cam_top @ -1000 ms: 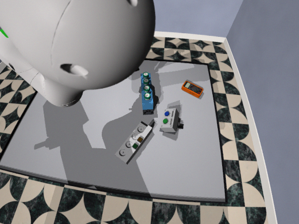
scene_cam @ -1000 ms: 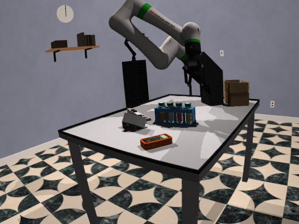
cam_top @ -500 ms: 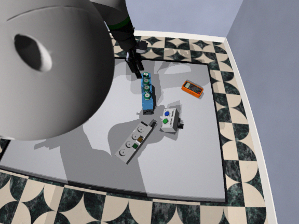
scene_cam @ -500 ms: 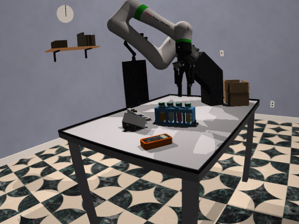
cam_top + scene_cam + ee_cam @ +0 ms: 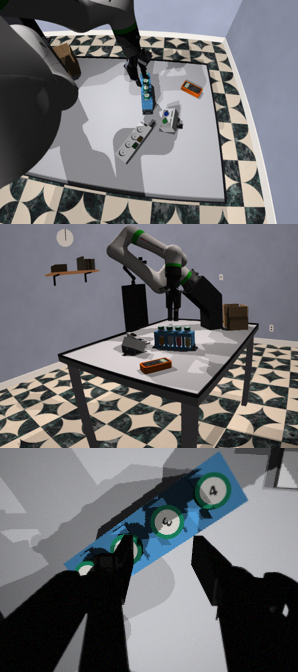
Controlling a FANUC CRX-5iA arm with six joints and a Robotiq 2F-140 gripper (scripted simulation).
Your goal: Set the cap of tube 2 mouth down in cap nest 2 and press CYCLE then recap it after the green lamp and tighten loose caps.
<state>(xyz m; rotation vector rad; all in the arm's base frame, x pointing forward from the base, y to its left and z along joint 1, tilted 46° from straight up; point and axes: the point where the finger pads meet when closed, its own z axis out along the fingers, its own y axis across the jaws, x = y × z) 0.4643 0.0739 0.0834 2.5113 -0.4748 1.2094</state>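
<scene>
My gripper is now 70 mm above the cap, 40 mm to the right of it and 20 mm short of it. From my hand the other things lie so: green ready key (200 mm to the right, 110 mm below, 110 mm ahead); then blue cycle key (160 mm to the right, 120 mm ahead, 110 mm below); then key housing (180 mm to the right, 130 mm below, 130 mm ahead).
</scene>
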